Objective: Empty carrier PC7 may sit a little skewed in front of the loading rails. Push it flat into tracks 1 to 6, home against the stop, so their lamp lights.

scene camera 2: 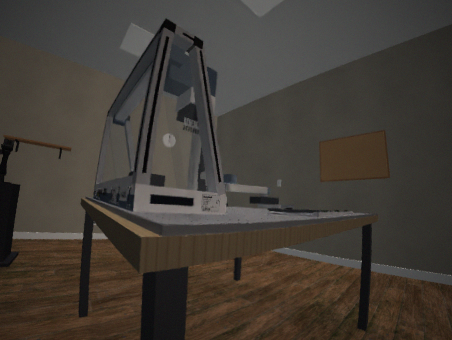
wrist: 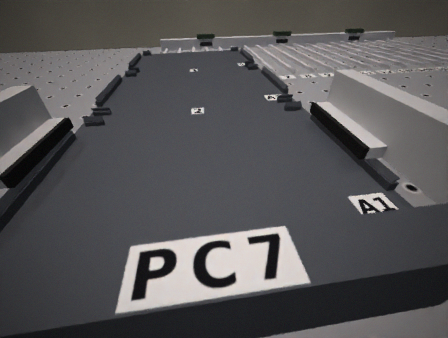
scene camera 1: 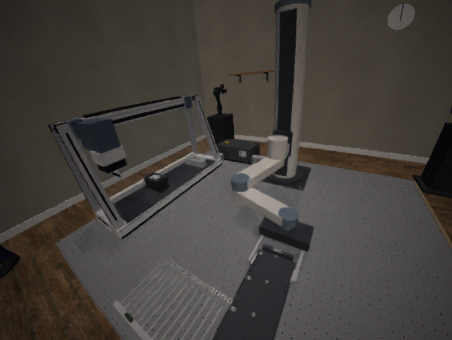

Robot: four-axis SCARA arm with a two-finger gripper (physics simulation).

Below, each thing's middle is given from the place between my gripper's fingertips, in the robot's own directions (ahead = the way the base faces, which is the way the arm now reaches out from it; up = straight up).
Labels:
My gripper is now 7 cm short of the carrier PC7 [wrist: 198,191] and 1 cm above it.

